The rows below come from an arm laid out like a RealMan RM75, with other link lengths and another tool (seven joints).
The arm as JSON. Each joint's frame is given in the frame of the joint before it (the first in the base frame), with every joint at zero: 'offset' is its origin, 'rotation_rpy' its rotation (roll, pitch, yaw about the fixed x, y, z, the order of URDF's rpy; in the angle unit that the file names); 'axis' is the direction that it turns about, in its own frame. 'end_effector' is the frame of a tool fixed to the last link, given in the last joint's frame.
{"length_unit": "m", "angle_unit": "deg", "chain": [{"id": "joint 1", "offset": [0.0, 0.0, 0.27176], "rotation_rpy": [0.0, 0.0, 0.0], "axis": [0.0, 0.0, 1.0]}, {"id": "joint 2", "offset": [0.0, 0.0, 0.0], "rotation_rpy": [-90.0, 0.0, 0.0], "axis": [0.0, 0.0, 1.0]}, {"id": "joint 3", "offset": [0.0, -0.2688, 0.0], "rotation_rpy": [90.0, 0.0, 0.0], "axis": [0.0, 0.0, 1.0]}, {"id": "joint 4", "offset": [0.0, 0.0, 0.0], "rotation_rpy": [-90.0, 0.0, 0.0], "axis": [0.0, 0.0, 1.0]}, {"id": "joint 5", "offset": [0.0, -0.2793, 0.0], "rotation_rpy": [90.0, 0.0, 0.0], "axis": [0.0, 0.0, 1.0]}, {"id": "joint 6", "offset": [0.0, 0.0, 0.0], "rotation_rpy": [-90.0, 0.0, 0.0], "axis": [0.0, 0.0, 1.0]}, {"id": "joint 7", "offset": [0.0, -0.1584, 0.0], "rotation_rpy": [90.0, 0.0, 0.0], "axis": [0.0, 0.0, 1.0]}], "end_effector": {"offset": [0.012, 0.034, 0.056], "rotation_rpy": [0.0, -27.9, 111.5]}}
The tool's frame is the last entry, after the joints.
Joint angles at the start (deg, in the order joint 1, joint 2, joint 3, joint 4, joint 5, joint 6, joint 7):
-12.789 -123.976 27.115 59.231 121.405 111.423 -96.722
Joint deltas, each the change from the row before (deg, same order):
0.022 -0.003 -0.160 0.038 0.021 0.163 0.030
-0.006 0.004 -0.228 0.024 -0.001 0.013 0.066
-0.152 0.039 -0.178 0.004 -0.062 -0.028 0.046
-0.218 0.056 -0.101 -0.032 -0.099 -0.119 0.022
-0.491 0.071 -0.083 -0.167 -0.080 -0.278 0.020
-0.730 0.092 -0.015 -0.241 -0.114 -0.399 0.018
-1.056 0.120 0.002 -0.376 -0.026 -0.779 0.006
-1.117 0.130 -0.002 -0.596 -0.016 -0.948 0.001
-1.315 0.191 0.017 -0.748 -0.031 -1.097 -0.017
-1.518 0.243 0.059 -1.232 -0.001 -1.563 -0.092
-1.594 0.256 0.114 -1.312 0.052 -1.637 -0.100
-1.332 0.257 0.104 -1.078 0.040 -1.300 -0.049
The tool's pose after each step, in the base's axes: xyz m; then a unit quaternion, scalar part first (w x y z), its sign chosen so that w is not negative. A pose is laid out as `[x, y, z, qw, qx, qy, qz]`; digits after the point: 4 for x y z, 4 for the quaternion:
[-0.3115, 0.2724, 0.0456, 0.3892, -0.8010, 0.4350, 0.1332]
[-0.3119, 0.2724, 0.0464, 0.3906, -0.8004, 0.4344, 0.1342]
[-0.3116, 0.2735, 0.0472, 0.3924, -0.7992, 0.4348, 0.1348]
[-0.3110, 0.2752, 0.0479, 0.3941, -0.7979, 0.4356, 0.1354]
[-0.3096, 0.2787, 0.0482, 0.3962, -0.7959, 0.4373, 0.1356]
[-0.3071, 0.2838, 0.0482, 0.3985, -0.7931, 0.4404, 0.1353]
[-0.3040, 0.2916, 0.0476, 0.4011, -0.7895, 0.4441, 0.1364]
[-0.3010, 0.2999, 0.0464, 0.4038, -0.7865, 0.4466, 0.1374]
[-0.2973, 0.3095, 0.0451, 0.4069, -0.7831, 0.4495, 0.1383]
[-0.2936, 0.3211, 0.0422, 0.4099, -0.7810, 0.4500, 0.1394]
[-0.2894, 0.3329, 0.0389, 0.4122, -0.7791, 0.4509, 0.1405]
[-0.2857, 0.3425, 0.0364, 0.4139, -0.7773, 0.4522, 0.1414]

